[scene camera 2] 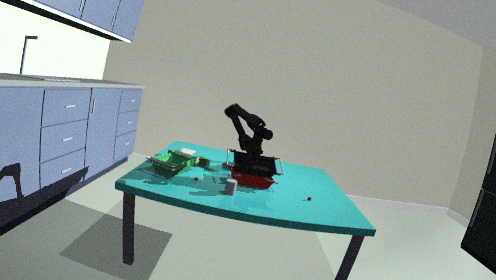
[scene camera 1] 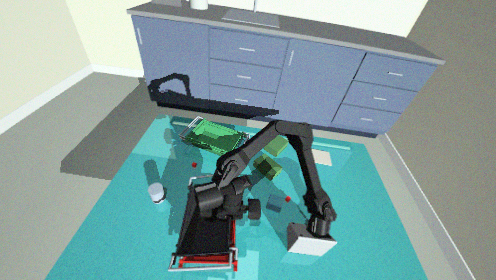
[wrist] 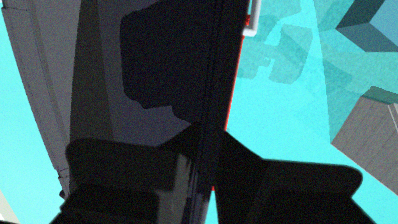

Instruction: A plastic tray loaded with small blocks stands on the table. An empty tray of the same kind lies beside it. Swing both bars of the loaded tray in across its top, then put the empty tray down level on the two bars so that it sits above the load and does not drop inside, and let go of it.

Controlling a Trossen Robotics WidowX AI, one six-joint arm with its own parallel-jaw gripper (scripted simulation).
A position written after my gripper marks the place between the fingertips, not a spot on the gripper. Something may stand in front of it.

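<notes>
Looking through scene camera 1, I find a black tray point(scene camera 1: 199, 236) as well as my gripper point(scene camera 1: 228, 219). Scene camera 2 gives me the black tray point(scene camera 2: 264, 166). In the wrist view I see both my gripper point(wrist: 205, 127) and the tray point(wrist: 142, 79).
</notes>
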